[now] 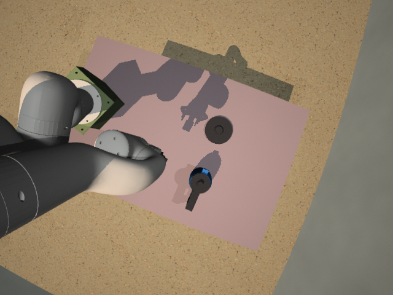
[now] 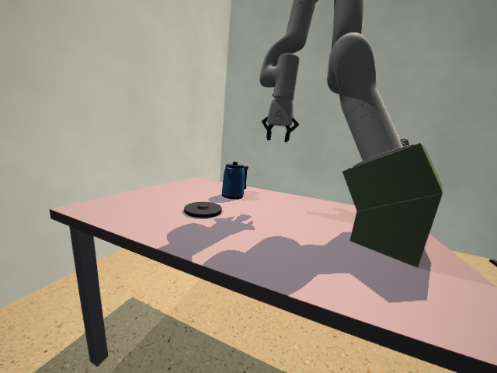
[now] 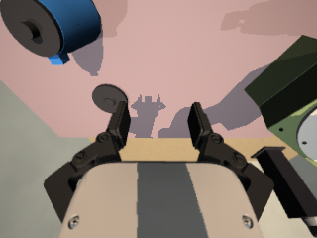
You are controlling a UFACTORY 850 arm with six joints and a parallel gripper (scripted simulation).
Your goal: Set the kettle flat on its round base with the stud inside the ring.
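The blue kettle lies 230 mm ahead of my hand, 90 mm to the right of it and 230 mm below it. Round my hand: round black base: 210 mm ahead, 220 mm to the left, 310 mm below.
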